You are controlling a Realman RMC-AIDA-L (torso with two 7-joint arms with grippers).
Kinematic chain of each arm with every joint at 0, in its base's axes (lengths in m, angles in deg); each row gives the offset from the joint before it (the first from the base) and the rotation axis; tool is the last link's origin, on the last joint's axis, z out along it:
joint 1: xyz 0 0 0.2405 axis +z
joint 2: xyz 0 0 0 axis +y
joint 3: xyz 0 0 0.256 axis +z
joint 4: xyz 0 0 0 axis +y
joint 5: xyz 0 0 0.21 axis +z
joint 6: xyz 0 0 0 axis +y
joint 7: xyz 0 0 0.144 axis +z
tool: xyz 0 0 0
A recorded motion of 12 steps. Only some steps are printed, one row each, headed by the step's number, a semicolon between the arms.
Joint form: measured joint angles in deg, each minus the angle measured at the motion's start. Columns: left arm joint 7, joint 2, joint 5, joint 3, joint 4, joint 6, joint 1; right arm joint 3, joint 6, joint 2, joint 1, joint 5, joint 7, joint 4.
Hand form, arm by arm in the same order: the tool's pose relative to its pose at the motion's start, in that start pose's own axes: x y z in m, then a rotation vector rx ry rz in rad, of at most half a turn. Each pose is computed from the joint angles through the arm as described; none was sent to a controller.
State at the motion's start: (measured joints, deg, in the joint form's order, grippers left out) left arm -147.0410 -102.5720 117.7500 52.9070 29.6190 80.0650 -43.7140; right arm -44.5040 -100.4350 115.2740 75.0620 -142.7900 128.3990 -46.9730
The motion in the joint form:
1: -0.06 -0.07 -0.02 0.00 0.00 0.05 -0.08; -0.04 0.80 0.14 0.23 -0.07 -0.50 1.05
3: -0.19 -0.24 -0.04 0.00 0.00 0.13 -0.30; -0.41 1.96 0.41 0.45 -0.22 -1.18 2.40
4: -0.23 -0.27 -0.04 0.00 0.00 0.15 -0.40; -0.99 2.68 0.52 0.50 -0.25 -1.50 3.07
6: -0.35 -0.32 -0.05 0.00 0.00 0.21 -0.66; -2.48 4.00 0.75 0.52 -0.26 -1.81 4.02
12: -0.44 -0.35 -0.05 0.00 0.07 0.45 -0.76; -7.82 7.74 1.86 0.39 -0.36 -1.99 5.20
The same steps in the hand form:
1: 0.0000 0.0008 0.0007 -0.0022 -0.0012 -0.0001; -0.0001 -0.0005 0.0040 -0.0031 0.0006 -0.0020
3: 0.0003 0.0027 0.0023 -0.0068 -0.0039 0.0004; 0.0005 -0.0011 0.0103 -0.0054 0.0063 -0.0064
4: 0.0007 0.0035 0.0027 -0.0079 -0.0046 0.0012; 0.0012 -0.0015 0.0139 -0.0035 0.0131 -0.0105
6: 0.0017 0.0053 0.0035 -0.0108 -0.0059 0.0031; 0.0024 -0.0020 0.0205 0.0034 0.0297 -0.0186
12: 0.0018 0.0065 0.0038 -0.0139 -0.0092 0.0041; 0.0048 -0.0012 0.0397 0.0366 0.0839 -0.0539

